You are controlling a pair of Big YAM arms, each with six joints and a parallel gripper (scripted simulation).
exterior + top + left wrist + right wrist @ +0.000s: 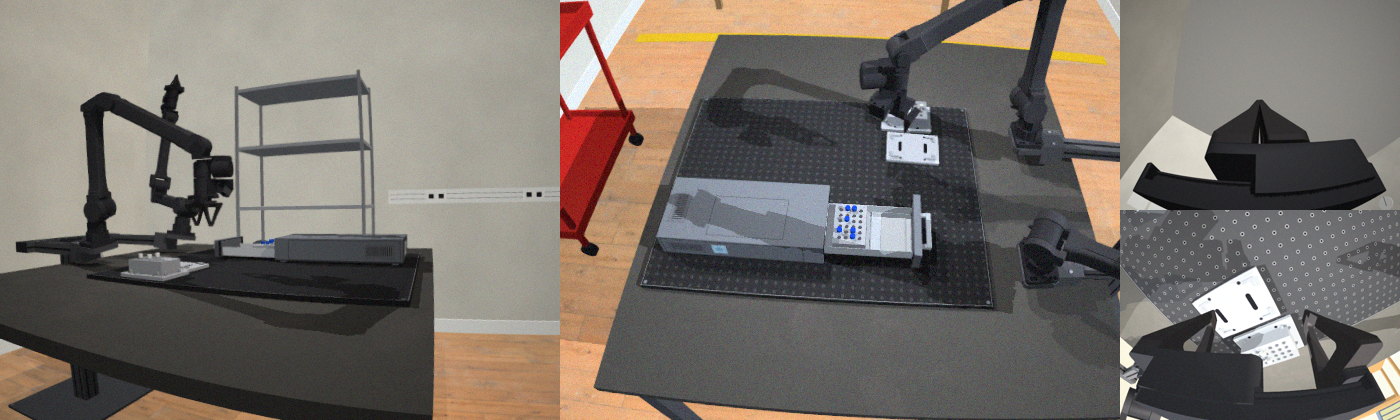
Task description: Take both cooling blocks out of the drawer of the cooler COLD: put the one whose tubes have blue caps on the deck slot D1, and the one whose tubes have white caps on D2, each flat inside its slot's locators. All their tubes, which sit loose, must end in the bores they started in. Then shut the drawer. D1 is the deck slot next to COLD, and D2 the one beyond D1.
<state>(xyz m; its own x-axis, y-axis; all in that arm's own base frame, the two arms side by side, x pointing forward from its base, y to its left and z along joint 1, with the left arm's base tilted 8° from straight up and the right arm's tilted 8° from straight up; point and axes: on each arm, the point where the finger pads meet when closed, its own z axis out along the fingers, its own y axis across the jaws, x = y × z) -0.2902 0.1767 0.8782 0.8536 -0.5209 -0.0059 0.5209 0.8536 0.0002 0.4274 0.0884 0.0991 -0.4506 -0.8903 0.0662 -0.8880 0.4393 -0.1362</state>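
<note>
My right gripper is now 170 mm short of the cooler COLD, 310 mm to the right of it and 100 mm above it. Also, from my right hand: slot D1: 80 mm behind, 50 mm to the right, 140 mm below; slot D2: 40 mm behind, 180 mm to the right, 140 mm below; perforated deck: 170 mm ahead, 140 mm to the left, 150 mm below.
</note>
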